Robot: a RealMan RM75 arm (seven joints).
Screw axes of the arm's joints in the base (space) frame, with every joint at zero. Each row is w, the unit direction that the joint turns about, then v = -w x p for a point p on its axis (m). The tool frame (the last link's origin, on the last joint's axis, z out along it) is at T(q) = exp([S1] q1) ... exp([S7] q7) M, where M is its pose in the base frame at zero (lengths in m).
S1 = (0, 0, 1, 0.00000, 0.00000, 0.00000)
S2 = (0, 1, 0, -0.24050, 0.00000, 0.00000)
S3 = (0, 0, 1, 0.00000, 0.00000, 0.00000)
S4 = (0, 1, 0, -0.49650, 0.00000, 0.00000)
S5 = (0, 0, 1, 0.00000, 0.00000, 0.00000)
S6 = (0, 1, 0, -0.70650, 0.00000, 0.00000)
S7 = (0, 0, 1, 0.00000, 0.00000, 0.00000)
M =
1 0 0 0.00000
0 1 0 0.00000
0 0 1 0.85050
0 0 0 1
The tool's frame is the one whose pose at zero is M.
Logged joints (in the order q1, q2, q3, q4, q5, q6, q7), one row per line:
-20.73, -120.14, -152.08, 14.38, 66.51, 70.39, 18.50
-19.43, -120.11, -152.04, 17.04, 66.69, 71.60, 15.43
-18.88, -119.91, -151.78, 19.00, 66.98, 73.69, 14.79
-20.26, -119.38, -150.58, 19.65, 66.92, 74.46, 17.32
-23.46, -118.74, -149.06, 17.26, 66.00, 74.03, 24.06
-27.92, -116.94, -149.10, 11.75, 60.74, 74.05, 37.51
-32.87, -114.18, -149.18, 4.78, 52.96, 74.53, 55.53
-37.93, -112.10, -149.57, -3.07, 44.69, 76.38, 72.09
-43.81, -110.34, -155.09, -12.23, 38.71, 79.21, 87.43
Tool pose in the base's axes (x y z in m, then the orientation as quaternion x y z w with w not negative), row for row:
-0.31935, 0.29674, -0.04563, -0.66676, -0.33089, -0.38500, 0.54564
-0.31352, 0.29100, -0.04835, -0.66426, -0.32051, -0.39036, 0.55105
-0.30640, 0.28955, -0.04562, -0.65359, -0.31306, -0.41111, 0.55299
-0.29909, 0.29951, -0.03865, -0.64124, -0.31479, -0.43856, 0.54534
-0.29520, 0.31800, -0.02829, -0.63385, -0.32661, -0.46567, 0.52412
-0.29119, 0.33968, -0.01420, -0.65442, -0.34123, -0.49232, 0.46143
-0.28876, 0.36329, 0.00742, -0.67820, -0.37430, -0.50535, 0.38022
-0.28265, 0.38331, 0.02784, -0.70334, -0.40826, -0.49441, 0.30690
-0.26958, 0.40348, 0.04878, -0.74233, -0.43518, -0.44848, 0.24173
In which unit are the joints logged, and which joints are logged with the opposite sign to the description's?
The joints are logged in degrees. Opposite sign: q3, q5, q7.
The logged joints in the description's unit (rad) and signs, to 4 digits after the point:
-0.3618, -2.0968, 2.6543, 0.2510, -1.1608, 1.2285, -0.3229
-0.3391, -2.0963, 2.6536, 0.2974, -1.1640, 1.2497, -0.2693
-0.3295, -2.0928, 2.6491, 0.3316, -1.1690, 1.2861, -0.2581
-0.3536, -2.0836, 2.6281, 0.3430, -1.1680, 1.2996, -0.3023
-0.4095, -2.0724, 2.6016, 0.3012, -1.1519, 1.2921, -0.4199
-0.4873, -2.0410, 2.6023, 0.2051, -1.0601, 1.2924, -0.6547
-0.5737, -1.9928, 2.6037, 0.0834, -0.9243, 1.3008, -0.9692
-0.6620, -1.9565, 2.6105, -0.0536, -0.7800, 1.3331, -1.2582
-0.7646, -1.9258, 2.7068, -0.2135, -0.6756, 1.3825, -1.5259

